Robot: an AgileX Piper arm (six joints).
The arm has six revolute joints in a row. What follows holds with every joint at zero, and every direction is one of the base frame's.
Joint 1 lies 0.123 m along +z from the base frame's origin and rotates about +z.
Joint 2 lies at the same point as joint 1 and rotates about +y.
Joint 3 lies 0.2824 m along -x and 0.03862 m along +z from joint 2 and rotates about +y.
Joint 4 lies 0.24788 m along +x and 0.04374 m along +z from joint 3 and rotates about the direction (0.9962, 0, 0.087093).
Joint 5 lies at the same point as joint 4 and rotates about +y.
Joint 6 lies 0.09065 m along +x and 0.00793 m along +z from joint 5 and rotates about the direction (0.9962, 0, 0.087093).
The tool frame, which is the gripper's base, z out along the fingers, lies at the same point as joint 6; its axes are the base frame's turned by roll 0, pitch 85.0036 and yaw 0 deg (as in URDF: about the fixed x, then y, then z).
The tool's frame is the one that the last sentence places.
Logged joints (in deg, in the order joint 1, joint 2, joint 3, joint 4, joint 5, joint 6), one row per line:
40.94, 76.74, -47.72, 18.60, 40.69, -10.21
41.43, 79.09, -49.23, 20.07, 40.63, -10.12
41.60, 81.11, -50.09, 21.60, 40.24, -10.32
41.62, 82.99, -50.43, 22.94, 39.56, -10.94
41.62, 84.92, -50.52, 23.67, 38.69, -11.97
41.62, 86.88, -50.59, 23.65, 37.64, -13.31
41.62, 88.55, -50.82, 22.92, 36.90, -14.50
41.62, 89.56, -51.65, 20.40, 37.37, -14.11
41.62, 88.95, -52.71, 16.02, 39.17, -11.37
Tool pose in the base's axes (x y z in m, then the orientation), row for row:
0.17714, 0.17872, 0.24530, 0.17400, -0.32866, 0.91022, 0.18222
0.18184, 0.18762, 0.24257, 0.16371, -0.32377, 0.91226, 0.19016
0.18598, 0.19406, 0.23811, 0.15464, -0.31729, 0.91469, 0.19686
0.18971, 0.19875, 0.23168, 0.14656, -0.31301, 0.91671, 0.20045
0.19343, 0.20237, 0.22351, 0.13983, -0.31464, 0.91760, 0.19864
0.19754, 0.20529, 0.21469, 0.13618, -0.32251, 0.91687, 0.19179
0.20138, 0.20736, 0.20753, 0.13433, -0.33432, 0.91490, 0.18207
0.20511, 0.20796, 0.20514, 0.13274, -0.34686, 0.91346, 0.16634
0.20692, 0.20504, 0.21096, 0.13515, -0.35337, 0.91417, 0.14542
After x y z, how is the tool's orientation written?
As a quaternion, w x y z.
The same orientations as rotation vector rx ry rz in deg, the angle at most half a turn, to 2 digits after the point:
-53.39, 147.85, 29.60
-52.89, 149.03, 31.06
-52.09, 150.18, 32.32
-51.62, 151.19, 33.06
-52.09, 151.91, 32.88
-53.50, 152.10, 31.82
-55.52, 151.93, 30.24
-57.65, 151.83, 27.65
-58.66, 151.74, 24.14

